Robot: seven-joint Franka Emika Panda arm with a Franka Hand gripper.
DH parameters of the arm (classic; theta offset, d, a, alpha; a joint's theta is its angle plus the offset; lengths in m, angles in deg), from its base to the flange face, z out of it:
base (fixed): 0 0 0 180
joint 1: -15.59 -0.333 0 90
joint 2: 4.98 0 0 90
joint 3: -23.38 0.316 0.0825 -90
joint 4: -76.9 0 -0.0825 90
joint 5: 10.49 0.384 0 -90
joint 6: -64.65 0 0.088 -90
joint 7: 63.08 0.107 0 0
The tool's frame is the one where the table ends.
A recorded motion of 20 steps. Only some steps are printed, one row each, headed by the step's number.
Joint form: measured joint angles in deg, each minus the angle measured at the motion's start. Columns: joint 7, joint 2, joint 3, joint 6, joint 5, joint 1, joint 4.
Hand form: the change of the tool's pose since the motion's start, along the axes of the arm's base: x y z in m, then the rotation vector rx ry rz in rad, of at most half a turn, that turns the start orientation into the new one. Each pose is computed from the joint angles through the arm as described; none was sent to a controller.
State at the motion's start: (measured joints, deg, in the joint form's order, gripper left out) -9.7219 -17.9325 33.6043 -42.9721 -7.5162 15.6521 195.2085
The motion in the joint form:
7: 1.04 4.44 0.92 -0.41 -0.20 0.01 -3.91
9: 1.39 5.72 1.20 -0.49 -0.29 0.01 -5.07
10: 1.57 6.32 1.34 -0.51 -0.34 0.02 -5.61
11: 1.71 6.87 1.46 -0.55 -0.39 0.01 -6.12
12: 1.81 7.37 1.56 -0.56 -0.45 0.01 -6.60
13: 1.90 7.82 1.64 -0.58 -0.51 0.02 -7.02
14: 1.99 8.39 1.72 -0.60 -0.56 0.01 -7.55
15: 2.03 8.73 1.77 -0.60 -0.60 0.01 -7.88
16: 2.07 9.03 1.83 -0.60 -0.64 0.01 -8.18
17: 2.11 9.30 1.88 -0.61 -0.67 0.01 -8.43
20: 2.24 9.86 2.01 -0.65 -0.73 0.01 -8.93
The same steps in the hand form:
7: 0.0229 0.0109 -0.0051 0.0079 0.0031 0.0007
9: 0.0294 0.0142 -0.0067 0.0101 0.0041 0.0003
10: 0.0324 0.0157 -0.0076 0.0111 0.0049 -0.0001
11: 0.0352 0.0172 -0.0082 0.0120 0.0050 0.0002
12: 0.0377 0.0183 -0.0087 0.0126 0.0052 0.0006
13: 0.0401 0.0192 -0.0093 0.0131 0.0054 0.0007
14: 0.0430 0.0203 -0.0100 0.0142 0.0059 0.0011
15: 0.0448 0.0209 -0.0104 0.0147 0.0060 0.0015
16: 0.0463 0.0216 -0.0107 0.0150 0.0061 0.0022
17: 0.0477 0.0222 -0.0110 0.0154 0.0062 0.0025
20: 0.0504 0.0237 -0.0120 0.0164 0.0067 0.0029

